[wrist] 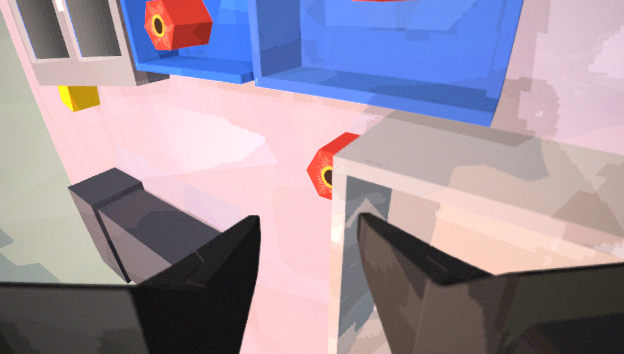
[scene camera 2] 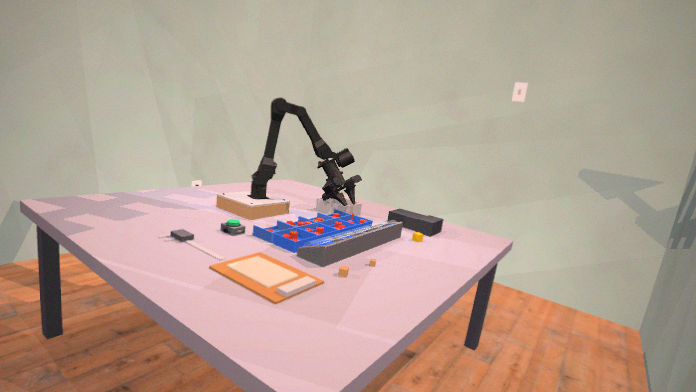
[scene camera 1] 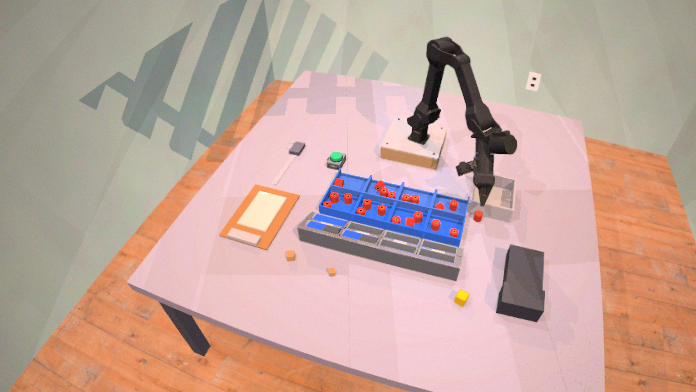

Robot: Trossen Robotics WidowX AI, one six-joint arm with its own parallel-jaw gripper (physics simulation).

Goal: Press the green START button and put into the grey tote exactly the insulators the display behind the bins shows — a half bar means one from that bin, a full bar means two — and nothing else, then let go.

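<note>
My gripper point(scene camera 1: 483, 202) point(scene camera 2: 349, 202) point(wrist: 309, 225) is partly open and empty, its fingertips at the left wall of the grey tote point(scene camera 1: 495, 212) point(scene camera 2: 325, 206) point(wrist: 450, 145). In the wrist view one finger overlaps the tote and the other is outside it. No insulator shows in the visible part of the tote. A red insulator point(scene camera 1: 478, 216) point(wrist: 318, 170) is on the table beside the tote. Blue bins point(scene camera 1: 464, 222) point(scene camera 2: 285, 242) point(wrist: 375, 97) hold several red insulators. The display point(scene camera 1: 380, 255) point(scene camera 2: 350, 250) shows blue bars at its left two panels. The green button point(scene camera 1: 336, 157) point(scene camera 2: 233, 223) is left of the arm base.
A dark block point(scene camera 1: 522, 282) point(scene camera 2: 415, 222) point(wrist: 155, 220) lies in front of the tote. A yellow cube point(scene camera 1: 461, 297) point(scene camera 2: 417, 237) point(wrist: 80, 97) and two orange cubes point(scene camera 1: 290, 255) point(scene camera 1: 331, 272) lie before the display. A clipboard point(scene camera 1: 262, 210) point(scene camera 2: 262, 270) lies at the left.
</note>
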